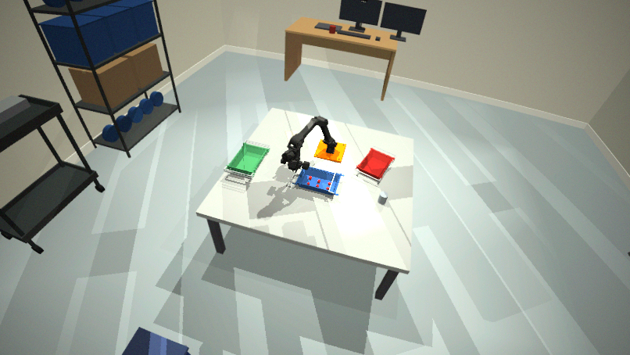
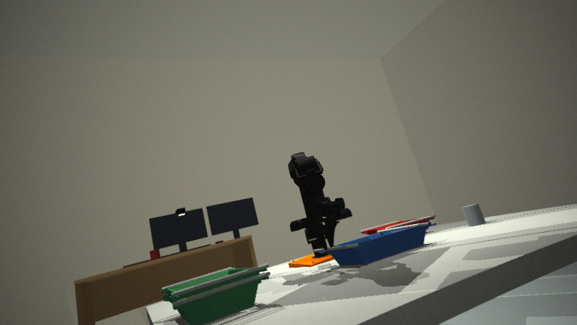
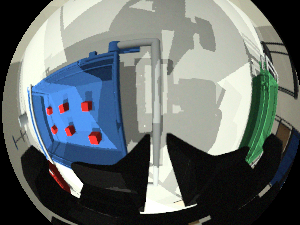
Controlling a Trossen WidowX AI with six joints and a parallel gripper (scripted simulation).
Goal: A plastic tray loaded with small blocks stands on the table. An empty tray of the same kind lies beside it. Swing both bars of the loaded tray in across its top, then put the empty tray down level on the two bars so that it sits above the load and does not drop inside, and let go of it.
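Right now my gripper tip is 29 cm past the red tray, 54 cm to the right of it and 2 cm above it. The rest, counted from my gripper tip: paper (47 cm behind, 14 cm to the right, 6 cm below); grey cup (3 cm ahead, 61 cm to the left, 3 cm below).
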